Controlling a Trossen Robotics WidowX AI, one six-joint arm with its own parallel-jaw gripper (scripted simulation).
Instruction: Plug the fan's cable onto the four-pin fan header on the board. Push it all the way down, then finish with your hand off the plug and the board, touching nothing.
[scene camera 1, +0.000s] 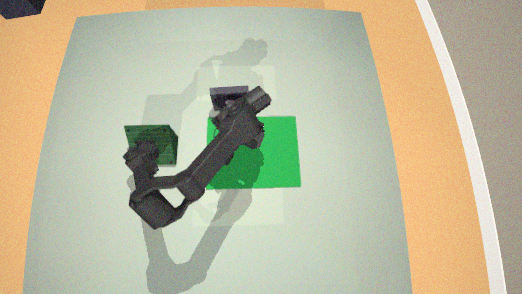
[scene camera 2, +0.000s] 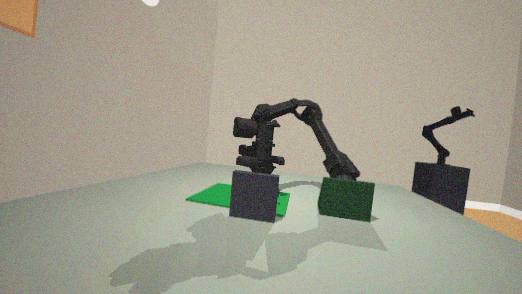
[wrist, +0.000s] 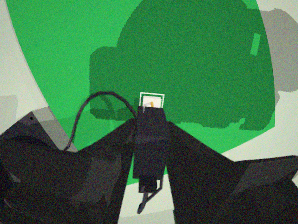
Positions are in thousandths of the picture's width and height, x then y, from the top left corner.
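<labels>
A green board (scene camera 2: 420, 662) is 0.73 m from the lens, the gripper (scene camera 2: 497, 634) 0.68 m from the lens, and a fan block (scene camera 2: 488, 665) 0.53 m from the lens. The marked spots on the green board and the fan block are 0.23 m apart.
</labels>
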